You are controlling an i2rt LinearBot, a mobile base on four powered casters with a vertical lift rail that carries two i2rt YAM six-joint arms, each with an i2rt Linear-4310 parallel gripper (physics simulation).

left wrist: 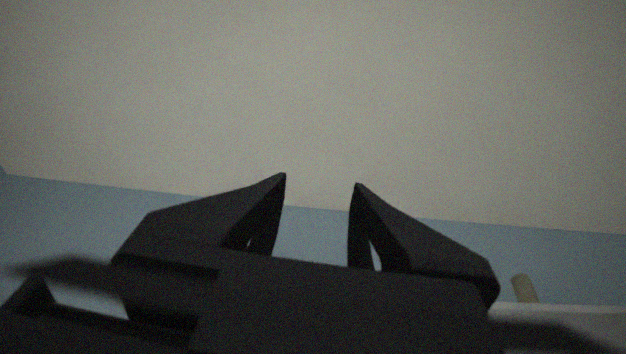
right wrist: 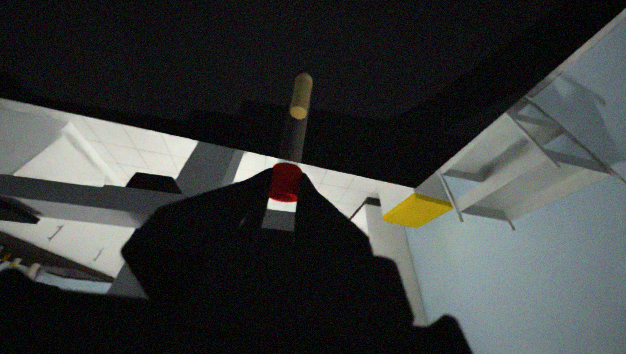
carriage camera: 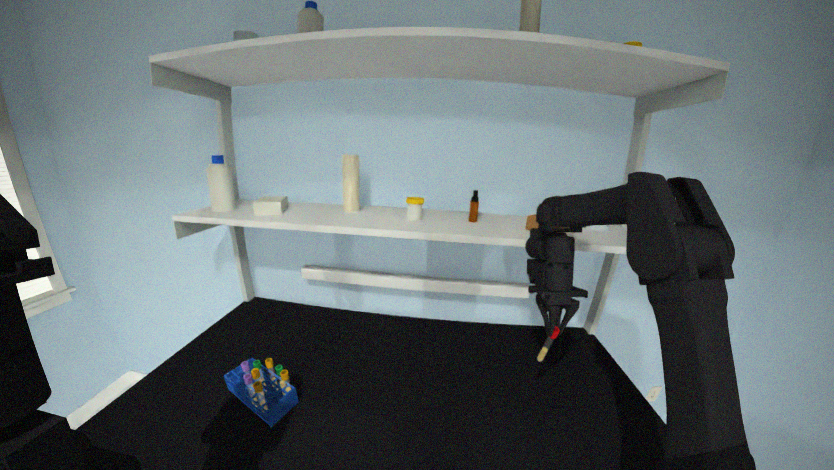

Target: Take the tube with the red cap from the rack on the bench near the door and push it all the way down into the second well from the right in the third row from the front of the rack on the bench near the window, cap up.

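Places are measured from the left arm's base along level axes (x down, y right, z back), in millimetres.
Where they show: left gripper, fingertip midpoint: [left wrist: 318, 190]; right gripper, fingertip midpoint: [right wrist: 286, 178] [carriage camera: 553, 334]; right arm's base, origin of the base link: [right wrist: 284, 242].
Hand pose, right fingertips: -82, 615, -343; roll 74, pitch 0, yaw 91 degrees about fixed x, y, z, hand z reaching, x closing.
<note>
Things, the pixels of their top centre, and the offset from my right fingertips, as dx, dy, dz. "spot": a spot on its surface instead. Level surfaces: height alone.
- red-capped tube, middle of its top: [right wrist: 285, 188] [carriage camera: 553, 324] -17, +1, -13
- black bench, its level: dx +298
- blue rack, middle of its top: [carriage camera: 258, 381] +241, -703, -50
- lower shelf, its level: dx -159
- tall cream cylinder, surface spot: [carriage camera: 350, 183] spot: -250, -504, -371
- yellow-lidded jar, surface spot: [carriage camera: 414, 210] spot: -188, -303, -296
- brown bottle, surface spot: [carriage camera: 473, 209] spot: -197, -132, -309
- yellow-faced box, middle of its top: [right wrist: 414, 214] +762, +1046, +1230
My right gripper [carriage camera: 554, 330] [right wrist: 286, 178] is shut on the red-capped tube [carriage camera: 547, 345] [right wrist: 295, 135] by its cap. The tube is tilted, its yellowish closed end pointing down and left in the carriage view, above the right part of the black bench [carriage camera: 431, 397]. A blue rack [carriage camera: 276, 413] stands on the left part of that bench, well away from the tube. It holds several tubes with purple, green and orange-yellow caps; its individual wells are too small to tell apart. My left gripper [left wrist: 318, 190] is open and empty, high up with the pale ceiling behind it.
Behind the bench, a lower shelf [carriage camera: 379, 227] holds a bottle [carriage camera: 221, 186], a tall cream cylinder [carriage camera: 350, 183], a yellow-lidded jar [carriage camera: 414, 210] and a brown bottle [carriage camera: 473, 209]. An upper shelf [carriage camera: 431, 55] hangs above. A window sill [carriage camera: 49, 300] is at the left. A yellow-faced box [right wrist: 417, 210] shows in the right wrist view.
</note>
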